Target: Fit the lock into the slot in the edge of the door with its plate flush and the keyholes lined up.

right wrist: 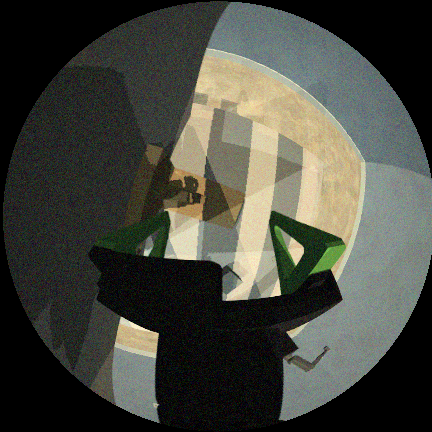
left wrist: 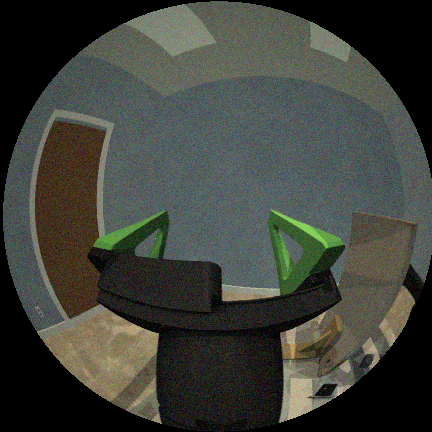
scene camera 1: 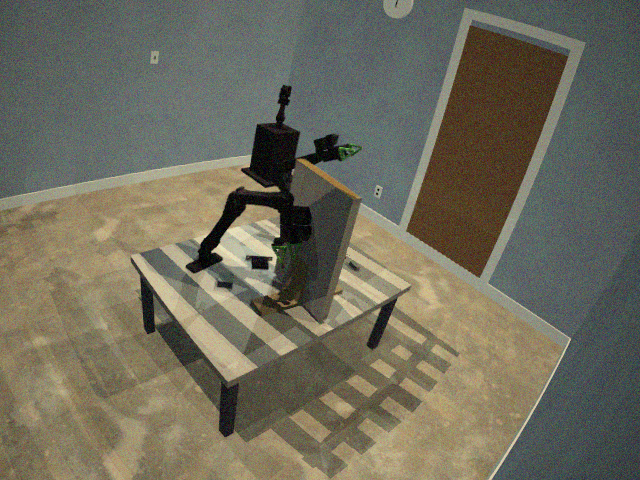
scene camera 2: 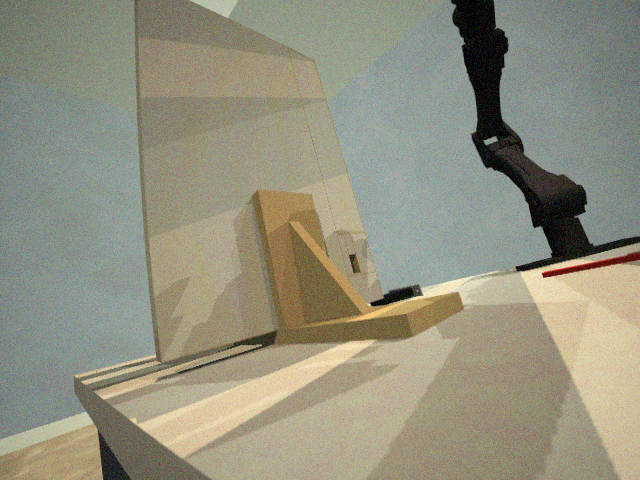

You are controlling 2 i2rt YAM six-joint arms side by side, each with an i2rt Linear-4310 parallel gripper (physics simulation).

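Places are measured from the left arm's base along level axes (x ahead, y left, z up), in metres.
Where they show: left gripper, fingertip midpoint: (left wrist: 218, 215) (scene camera 1: 358, 149); right gripper, fingertip midpoint: (right wrist: 219, 216) (scene camera 1: 287, 261); left arm's base at its link origin: (scene camera 2: 574, 257); right arm's base at its link origin: (scene camera 1: 204, 263).
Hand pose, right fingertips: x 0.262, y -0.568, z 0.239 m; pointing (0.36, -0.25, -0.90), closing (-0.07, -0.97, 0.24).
Each offset is from my right fingertips to the centre of the thing. "spot": to the spot under its first point.
The door panel @[dy +0.104, dx +0.043, dz +0.077 m] (scene camera 1: 336, 242) (scene camera 2: 206, 180) (left wrist: 375, 260) (right wrist: 65, 175) stands upright on the table in wooden brackets. A small rectangular keyhole @[spot: dy +0.177, dx -0.081, dz -0.144 m] (scene camera 2: 354, 263) shows low in its face; the edge slot cannot be made out. The black lock @[dy +0.193, dx -0.244, dz -0.229 m] (scene camera 1: 259, 262) (left wrist: 326, 390) with its plate lies on the table, apart from the door. My right gripper (scene camera 1: 286, 251) (right wrist: 219, 216) is open and empty, pointing down beside the door's left face in scene camera 1, above a bracket. My left gripper (scene camera 1: 353, 150) (left wrist: 218, 215) is open and empty, raised high beyond the door, away from the lock.
A wooden bracket (scene camera 1: 266, 305) (scene camera 2: 361, 326) (left wrist: 327, 345) (right wrist: 222, 200) juts from the door's foot on each side. A small dark piece @[dy -0.058, dx -0.268, dz -0.221 m] (scene camera 1: 224, 284) (left wrist: 366, 361) lies left of the lock in scene camera 1; another @[dy +0.544, dx +0.137, dz -0.228 m] (scene camera 1: 353, 265) lies right of the door. A red strip @[dy +0.520, dx +0.013, dz -0.236 m] (scene camera 2: 591, 265) lies by the left arm's base.
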